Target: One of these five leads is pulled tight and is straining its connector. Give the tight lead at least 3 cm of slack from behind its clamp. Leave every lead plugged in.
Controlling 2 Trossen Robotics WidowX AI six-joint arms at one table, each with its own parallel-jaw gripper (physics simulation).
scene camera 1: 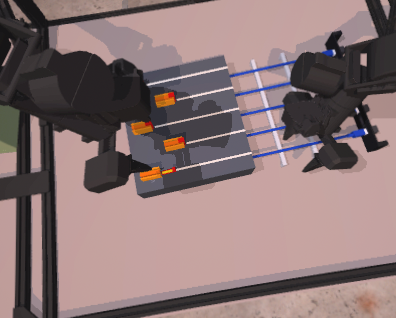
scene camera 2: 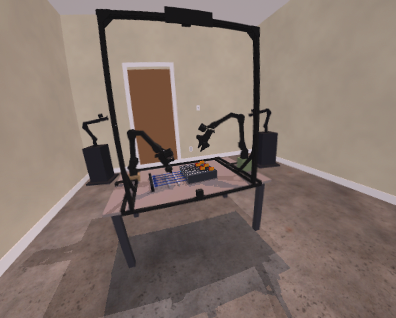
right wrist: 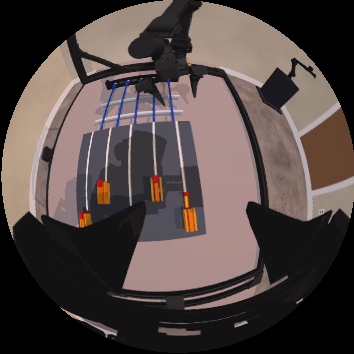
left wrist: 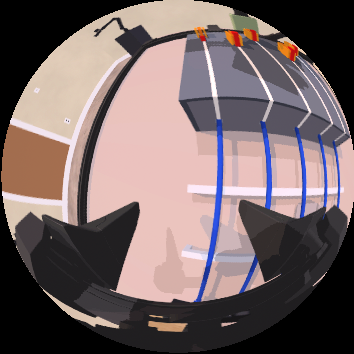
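Pixels of known places: left gripper, fingertip midpoint: (scene camera 1: pixel 293 155) (right wrist: pixel 179 100) (left wrist: pixel 190 206); right gripper, fingertip midpoint: (scene camera 1: pixel 149 144) (scene camera 2: pixel 199 149) (right wrist: pixel 198 207); left arm's base at its link origin: (scene camera 2: pixel 133 174); right arm's base at its link origin: (scene camera 2: pixel 244 157).
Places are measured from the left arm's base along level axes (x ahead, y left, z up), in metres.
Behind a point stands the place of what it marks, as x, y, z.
Note:
Five blue leads run from a black rack (scene camera 1: pixel 368 131) {0.151, -0.050, -0.018} to a dark grey block (scene camera 1: pixel 200 187) (right wrist: pixel 167 232) and meet pale lines on it. Orange pieces with red ends sit along these lines. The lowest orange piece (scene camera 1: pixel 150 174) {0.634, -0.043, 0.036} (left wrist: pixel 201 33) {0.616, -0.047, 0.025} (right wrist: pixel 190 220) {0.636, -0.046, 0.038} has a yellow length between its body and its red end. The nearest lead (scene camera 1: pixel 300 147) {0.302, -0.048, -0.026} (left wrist: pixel 219 165) {0.368, -0.050, -0.025} looks straight in scene camera 1; its tension is unclear. My right gripper (scene camera 2: pixel 201 148) {0.609, -0.063, 0.155} (right wrist: pixel 198 207) {0.609, -0.063, 0.155} is open above the block's left end, fingers apart and empty. My left gripper (scene camera 1: pixel 296 153) {0.329, -0.030, -0.005} (scene camera 2: pixel 170 169) {0.329, -0.030, -0.005} (left wrist: pixel 190 206) {0.329, -0.030, -0.005} is open above the leads.
Two white bars (scene camera 1: pixel 269 112) {0.345, -0.147, -0.031} (left wrist: pixel 235 190) {0.346, -0.067, -0.031} cross the leads between block and rack. Other orange pieces (scene camera 1: pixel 165 99) {0.576, -0.200, 0.034} (scene camera 1: pixel 142 128) {0.635, -0.144, 0.037} (scene camera 1: pixel 174 144) {0.575, -0.096, 0.033} stand near the lowest one. Black frame rails edge the table. The right arm hides the block's upper left corner in scene camera 1.

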